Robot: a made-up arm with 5 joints. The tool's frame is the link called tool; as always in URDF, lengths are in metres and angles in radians. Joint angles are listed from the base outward.
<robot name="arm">
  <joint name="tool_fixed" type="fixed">
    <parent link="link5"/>
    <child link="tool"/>
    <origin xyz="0 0 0" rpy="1.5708 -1.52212 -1.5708"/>
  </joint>
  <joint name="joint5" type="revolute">
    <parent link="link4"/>
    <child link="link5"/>
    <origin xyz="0.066 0.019 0" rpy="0 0 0"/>
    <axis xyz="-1 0 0"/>
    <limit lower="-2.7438" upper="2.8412"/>
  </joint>
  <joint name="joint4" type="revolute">
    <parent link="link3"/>
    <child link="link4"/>
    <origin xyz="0.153 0 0.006" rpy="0 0 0"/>
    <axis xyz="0 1 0"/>
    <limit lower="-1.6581" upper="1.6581"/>
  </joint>
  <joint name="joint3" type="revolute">
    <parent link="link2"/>
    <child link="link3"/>
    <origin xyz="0.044 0 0.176" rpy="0 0 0"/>
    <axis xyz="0 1 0"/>
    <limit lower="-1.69" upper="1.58"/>
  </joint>
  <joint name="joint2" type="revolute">
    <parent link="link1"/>
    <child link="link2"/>
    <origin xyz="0.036 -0.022 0.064" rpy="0 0 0"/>
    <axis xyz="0 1 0"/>
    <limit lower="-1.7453" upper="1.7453"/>
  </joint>
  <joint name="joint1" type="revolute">
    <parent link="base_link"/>
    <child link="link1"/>
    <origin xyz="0.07 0 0.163" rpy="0 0 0"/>
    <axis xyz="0 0 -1"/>
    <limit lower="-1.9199" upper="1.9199"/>
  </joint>
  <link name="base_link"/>
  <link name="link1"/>
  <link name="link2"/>
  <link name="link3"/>
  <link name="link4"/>
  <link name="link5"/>
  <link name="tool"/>
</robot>
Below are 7 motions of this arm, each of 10 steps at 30 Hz.
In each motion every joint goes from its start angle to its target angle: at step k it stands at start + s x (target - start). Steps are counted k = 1, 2, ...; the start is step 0. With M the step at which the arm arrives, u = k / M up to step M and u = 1 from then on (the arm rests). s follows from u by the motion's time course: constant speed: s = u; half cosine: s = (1 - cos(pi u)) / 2; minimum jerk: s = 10 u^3 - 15 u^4 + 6 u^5.
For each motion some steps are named. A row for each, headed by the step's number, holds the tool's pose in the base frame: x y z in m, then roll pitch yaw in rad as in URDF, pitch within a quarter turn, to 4 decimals.
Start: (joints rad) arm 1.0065 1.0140 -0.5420 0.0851 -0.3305
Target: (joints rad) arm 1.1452 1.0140 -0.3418 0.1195 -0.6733
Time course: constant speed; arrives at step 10
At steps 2, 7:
2: 0.2715 -0.3447 0.1754 0.5603 -0.8359 -1.7362
7: 0.2416 -0.3468 0.1561 0.5833 -0.6580 -1.9270

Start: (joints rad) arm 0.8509 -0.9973 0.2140 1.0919 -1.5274
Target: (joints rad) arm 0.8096 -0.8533 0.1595 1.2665 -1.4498
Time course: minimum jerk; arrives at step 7
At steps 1, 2, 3, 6, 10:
1: 0.1203 -0.0618 0.4514 1.2561 0.0033 -2.4218
2: 0.1225 -0.0637 0.4504 1.2240 -0.0056 -2.4137
3: 0.1266 -0.0670 0.4485 1.1649 -0.0214 -2.3973
6: 0.1375 -0.0753 0.4428 1.0031 -0.0595 -2.3435
10: 0.1379 -0.0756 0.4426 0.9969 -0.0608 -2.3412

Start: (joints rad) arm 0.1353 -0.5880 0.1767 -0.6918 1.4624
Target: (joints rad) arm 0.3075 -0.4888 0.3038 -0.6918 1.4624
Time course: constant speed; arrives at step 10
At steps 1, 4, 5, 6, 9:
1: 0.2149 -0.0253 0.5202 -2.6564 -0.0737 1.5571
4: 0.2261 -0.0354 0.5101 -2.5889 -0.0830 1.5002
5: 0.2296 -0.0390 0.5065 -2.5664 -0.0859 1.4810
6: 0.2328 -0.0427 0.5029 -2.5439 -0.0889 1.4618
9: 0.2416 -0.0544 0.4917 -2.4763 -0.0975 1.4039

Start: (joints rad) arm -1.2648 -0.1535 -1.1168 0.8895 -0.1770
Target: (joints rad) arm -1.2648 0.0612 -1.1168 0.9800 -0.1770
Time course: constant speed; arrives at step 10
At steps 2, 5, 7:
2: 0.1237 0.1601 0.5736 2.5473 -1.1817 -1.2460
5: 0.1305 0.1815 0.5626 2.3748 -1.2512 -1.0840
7: 0.1348 0.1953 0.5545 2.2169 -1.2908 -0.9331

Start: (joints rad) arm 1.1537 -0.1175 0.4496 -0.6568 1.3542
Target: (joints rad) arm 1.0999 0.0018 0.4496 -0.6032 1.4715
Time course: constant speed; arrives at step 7
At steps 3, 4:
3: 0.1850 -0.2513 0.3703 -1.8270 -0.2082 0.4943
4: 0.1880 -0.2526 0.3656 -1.8011 -0.1931 0.4928

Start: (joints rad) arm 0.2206 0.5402 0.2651 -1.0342 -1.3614
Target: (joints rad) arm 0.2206 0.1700 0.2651 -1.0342 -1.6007
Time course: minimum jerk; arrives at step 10
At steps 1, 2, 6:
1: 0.3999 -0.0771 0.2651 1.8057 -0.1544 -1.8282
2: 0.3992 -0.0769 0.2706 1.8237 -0.1423 -1.8280
6: 0.3816 -0.0729 0.3387 2.0524 0.0023 -1.7902

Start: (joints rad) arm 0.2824 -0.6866 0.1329 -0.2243 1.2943
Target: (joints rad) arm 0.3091 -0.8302 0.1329 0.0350 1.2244
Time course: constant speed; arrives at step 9
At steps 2, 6, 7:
2: 0.1896 -0.0386 0.5231 -2.3527 -0.2465 1.5201
6: 0.1759 -0.0359 0.5227 -2.3067 -0.2813 1.5169
7: 0.1725 -0.0352 0.5224 -2.2952 -0.2903 1.5157

